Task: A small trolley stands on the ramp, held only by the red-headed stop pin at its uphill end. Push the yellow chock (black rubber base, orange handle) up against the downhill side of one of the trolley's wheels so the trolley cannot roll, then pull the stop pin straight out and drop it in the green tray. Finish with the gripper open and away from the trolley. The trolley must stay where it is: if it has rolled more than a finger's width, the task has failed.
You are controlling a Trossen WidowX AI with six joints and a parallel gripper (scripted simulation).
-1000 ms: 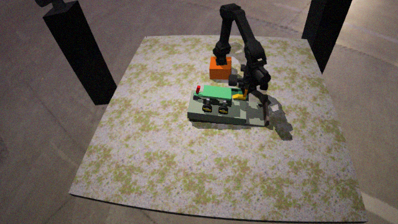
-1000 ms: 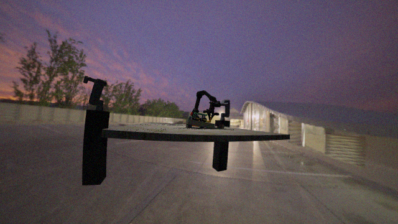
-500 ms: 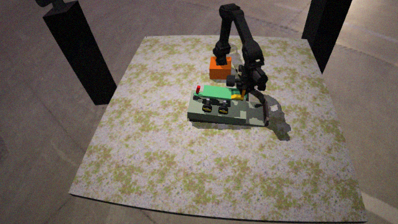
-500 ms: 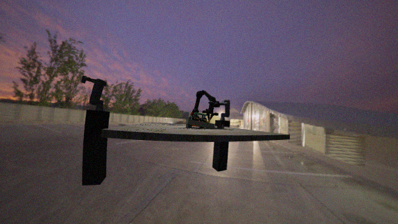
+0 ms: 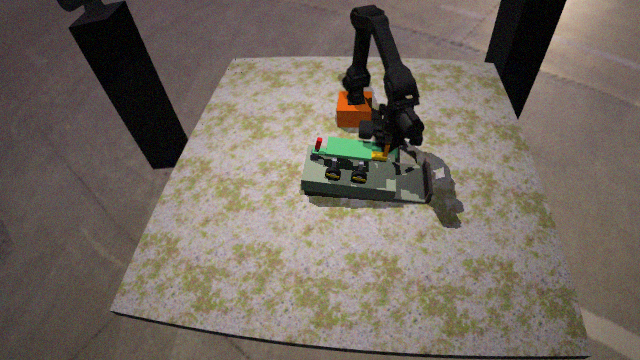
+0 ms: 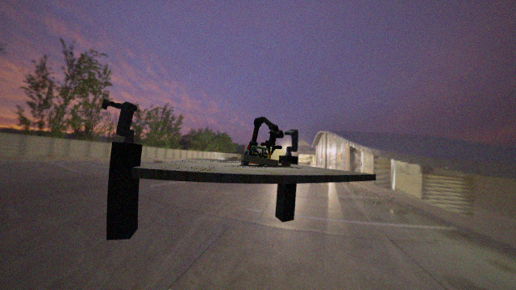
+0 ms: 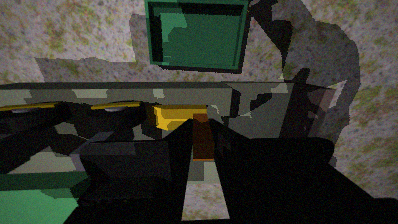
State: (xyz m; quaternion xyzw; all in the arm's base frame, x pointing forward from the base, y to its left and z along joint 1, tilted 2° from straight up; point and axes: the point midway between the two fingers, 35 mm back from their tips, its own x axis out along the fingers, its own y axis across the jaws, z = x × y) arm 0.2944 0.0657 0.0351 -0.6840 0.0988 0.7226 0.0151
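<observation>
The red-headed stop pin is 210 mm to the right of my gripper tip and 40 mm above it. From my gripper tip the other things lie so: yellow chock: 20 mm to the right; green trolley: 120 mm to the right, 30 mm ahead, 20 mm above; grey ramp: 120 mm to the right, 50 mm below, 30 mm ahead.
</observation>
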